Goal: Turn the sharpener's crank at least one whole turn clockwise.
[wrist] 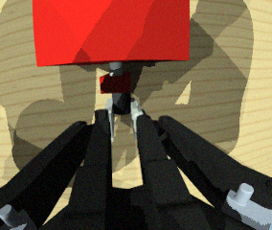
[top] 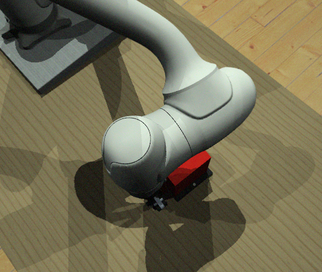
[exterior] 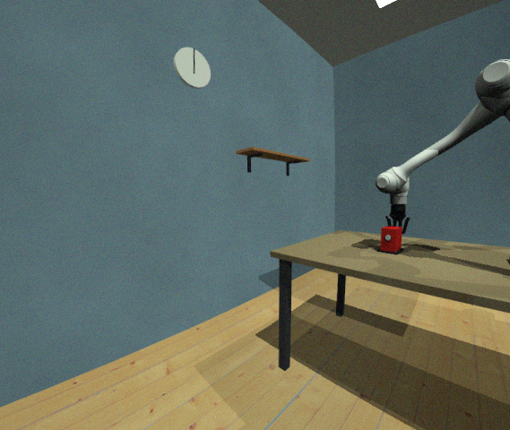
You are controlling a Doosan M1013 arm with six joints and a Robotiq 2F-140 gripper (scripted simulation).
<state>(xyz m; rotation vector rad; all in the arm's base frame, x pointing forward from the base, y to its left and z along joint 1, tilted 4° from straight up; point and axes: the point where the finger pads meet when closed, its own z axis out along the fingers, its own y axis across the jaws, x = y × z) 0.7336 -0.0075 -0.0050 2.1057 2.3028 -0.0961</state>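
The crank knob is 20 mm to the left of my hand and 10 mm below it. Also, from my hand: sharpener crank 20 mm to the left, 10 mm below.
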